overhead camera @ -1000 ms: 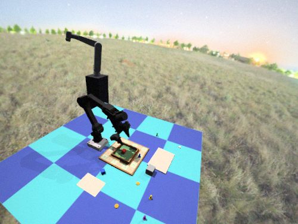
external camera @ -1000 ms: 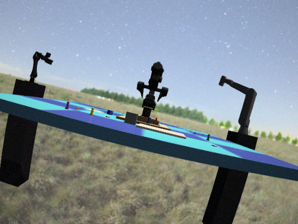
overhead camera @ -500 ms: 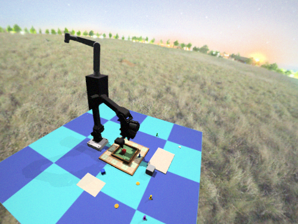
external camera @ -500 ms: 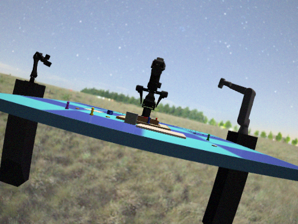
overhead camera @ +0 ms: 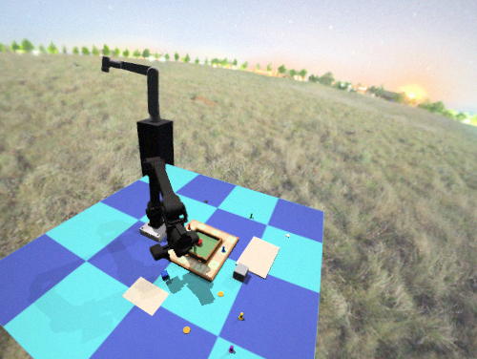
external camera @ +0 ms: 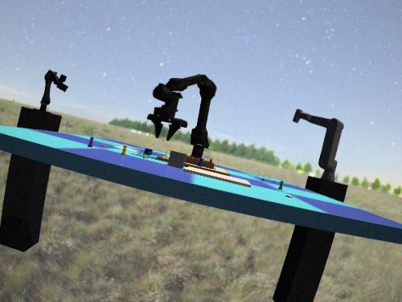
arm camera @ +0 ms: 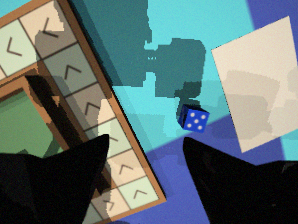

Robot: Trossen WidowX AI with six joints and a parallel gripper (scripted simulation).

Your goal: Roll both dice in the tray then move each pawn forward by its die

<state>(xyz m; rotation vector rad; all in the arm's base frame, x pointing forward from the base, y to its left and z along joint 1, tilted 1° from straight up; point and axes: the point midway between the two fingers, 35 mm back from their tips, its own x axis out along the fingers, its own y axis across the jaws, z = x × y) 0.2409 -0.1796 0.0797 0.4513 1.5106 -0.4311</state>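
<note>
Right now the red pawn is 80 mm behind my gripper tip, 240 mm to the left of it and 50 mm below it. Also, from my gripper tip: green tray (30 mm ahead, 160 mm to the left, 70 mm below); grey block (260 mm ahead, 90 mm to the left, 50 mm below); blue pawn (140 mm ahead, 180 mm to the left, 50 mm below).
</note>
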